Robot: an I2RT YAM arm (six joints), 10 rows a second.
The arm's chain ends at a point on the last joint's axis. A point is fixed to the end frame.
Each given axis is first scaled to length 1.
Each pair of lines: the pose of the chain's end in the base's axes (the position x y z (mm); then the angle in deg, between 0 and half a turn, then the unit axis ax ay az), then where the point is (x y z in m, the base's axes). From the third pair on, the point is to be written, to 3 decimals.
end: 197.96, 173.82, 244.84, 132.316, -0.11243, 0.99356, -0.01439
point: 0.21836 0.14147 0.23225
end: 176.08, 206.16, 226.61, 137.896, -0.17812, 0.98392, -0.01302
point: 0.19889 0.17552 0.21389
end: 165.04, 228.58, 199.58, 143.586, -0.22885, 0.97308, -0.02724
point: 0.189 0.199 0.187
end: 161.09, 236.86, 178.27, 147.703, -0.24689, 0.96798, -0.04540
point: 0.185 0.207 0.166
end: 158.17, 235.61, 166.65, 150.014, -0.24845, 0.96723, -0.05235
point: 0.182 0.205 0.154
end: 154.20, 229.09, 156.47, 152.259, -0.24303, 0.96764, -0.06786
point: 0.177 0.198 0.145
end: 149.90, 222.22, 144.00, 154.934, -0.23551, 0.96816, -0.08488
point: 0.171 0.190 0.133
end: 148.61, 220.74, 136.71, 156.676, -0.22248, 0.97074, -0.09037
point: 0.169 0.188 0.125
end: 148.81, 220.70, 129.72, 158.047, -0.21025, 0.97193, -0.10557
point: 0.168 0.187 0.119
